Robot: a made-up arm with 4 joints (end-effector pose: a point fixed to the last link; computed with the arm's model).
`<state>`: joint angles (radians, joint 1 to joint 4).
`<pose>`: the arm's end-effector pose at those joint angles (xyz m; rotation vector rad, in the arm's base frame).
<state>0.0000 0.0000 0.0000 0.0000</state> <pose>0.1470 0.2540 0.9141 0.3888 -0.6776 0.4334</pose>
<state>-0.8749 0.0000 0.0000 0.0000</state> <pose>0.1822 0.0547 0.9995 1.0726 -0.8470 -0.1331</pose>
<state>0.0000 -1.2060 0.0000 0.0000</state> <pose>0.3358 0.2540 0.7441 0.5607 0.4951 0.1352</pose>
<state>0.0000 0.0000 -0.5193 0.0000</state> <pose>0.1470 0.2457 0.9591 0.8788 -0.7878 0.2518</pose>
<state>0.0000 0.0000 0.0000 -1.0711</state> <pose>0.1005 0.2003 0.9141 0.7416 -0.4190 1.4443</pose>
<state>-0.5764 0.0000 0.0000 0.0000</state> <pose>0.1761 0.1309 0.9898 0.8432 -0.7990 0.0684</pose>
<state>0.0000 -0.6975 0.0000 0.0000</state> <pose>0.2828 0.2540 0.8436 0.5034 0.0006 0.2690</pose>
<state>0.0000 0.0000 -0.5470 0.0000</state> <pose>0.1470 0.2446 0.9614 0.9049 -0.7929 0.2414</pose>
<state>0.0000 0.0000 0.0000 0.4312</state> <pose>0.1766 0.2571 0.9141 0.2329 -0.7389 0.0241</pose>
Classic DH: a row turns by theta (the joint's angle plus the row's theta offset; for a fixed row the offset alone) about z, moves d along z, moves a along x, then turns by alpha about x. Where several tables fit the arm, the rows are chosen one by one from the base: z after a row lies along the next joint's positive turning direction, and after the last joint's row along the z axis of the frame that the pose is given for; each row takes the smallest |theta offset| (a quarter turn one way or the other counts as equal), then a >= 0, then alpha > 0; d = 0 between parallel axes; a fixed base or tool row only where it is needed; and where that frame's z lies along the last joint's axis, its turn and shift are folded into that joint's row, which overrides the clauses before.
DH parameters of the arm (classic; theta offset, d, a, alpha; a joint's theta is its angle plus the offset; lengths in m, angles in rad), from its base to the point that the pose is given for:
base (fixed): -1.531 0.7862 -0.0518 1.2619
joint 1: 1.5587 -0.1431 -0.0532 1.5329
joint 2: 0.3091 -0.1078 0.229 -1.5708
joint 3: 1.5708 -0.051 0.023 -1.5708
joint 4: -0.7492 -0.0225 0.0633 2.3669
tool (fixed): -1.8634 -0.0412 0 0

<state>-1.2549 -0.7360 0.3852 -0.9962</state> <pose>0.2640 -0.0317 0.8872 1.9145 -0.4837 0.9971</pose>
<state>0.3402 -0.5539 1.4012 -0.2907</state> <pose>0.1919 0.1948 0.7726 -0.8375 0.6191 1.1839</pose>
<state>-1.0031 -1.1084 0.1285 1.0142</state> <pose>0.3953 0.1372 0.8286 0.6475 0.4887 -0.4652</pose>
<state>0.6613 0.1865 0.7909 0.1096</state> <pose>0.0849 0.2526 0.7363 -0.9890 -0.5888 0.9480</pose>
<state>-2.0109 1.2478 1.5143 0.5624</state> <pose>0.0381 -0.0099 0.8716 -0.3493 -0.1552 -1.6023</pose>
